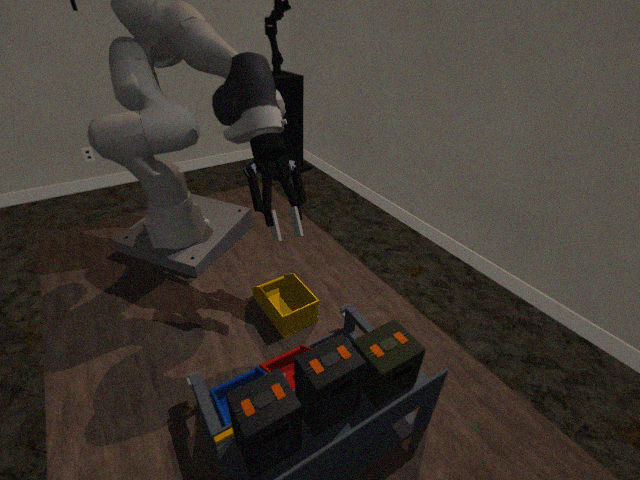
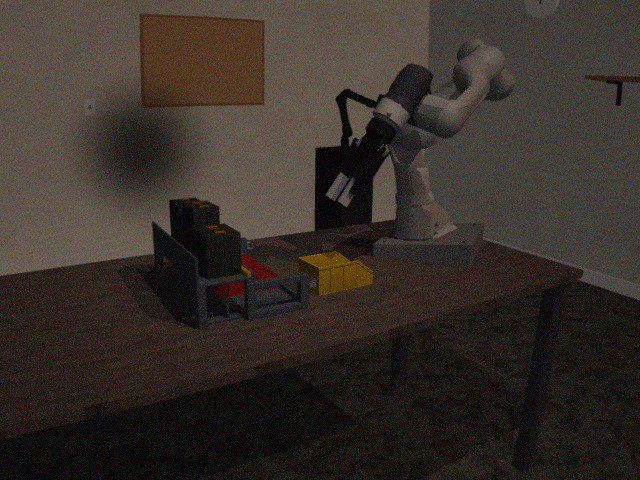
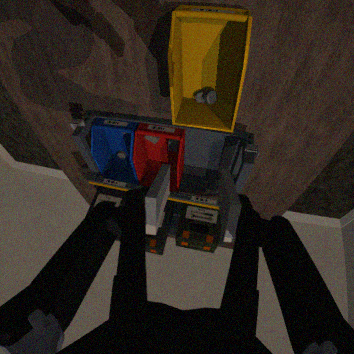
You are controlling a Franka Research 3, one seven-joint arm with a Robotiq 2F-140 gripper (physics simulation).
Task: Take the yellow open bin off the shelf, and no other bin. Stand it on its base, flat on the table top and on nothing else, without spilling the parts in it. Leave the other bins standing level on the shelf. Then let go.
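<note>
The yellow open bin (image 1: 299, 320) (image 2: 343, 277) (image 3: 195, 45) stands upright on the table top (image 1: 129, 372) (image 2: 103, 351), close in front of the shelf, and looks level. Grey parts (image 3: 206, 95) lie inside it. The blue bin (image 1: 221, 401) (image 3: 112, 145) and the red bin (image 1: 281, 362) (image 2: 258, 268) (image 3: 144, 162) sit side by side in the shelf (image 1: 205, 405) (image 2: 175, 276) and look level; the place beside the red bin shows bare shelf. My gripper (image 1: 290, 232) (image 2: 339, 198) (image 3: 194, 180) is partly open, empty, above and behind the yellow bin on the robot's side, clear of it.
Several dark boxes with orange latches (image 1: 263, 397) (image 2: 222, 253) (image 3: 196, 234) stand at the shelf's back. My arm's base plate (image 1: 227, 227) (image 2: 423, 254) is on the far side of the yellow bin. A black cabinet (image 1: 293, 113) (image 2: 324, 217) with another small arm stands beyond the table.
</note>
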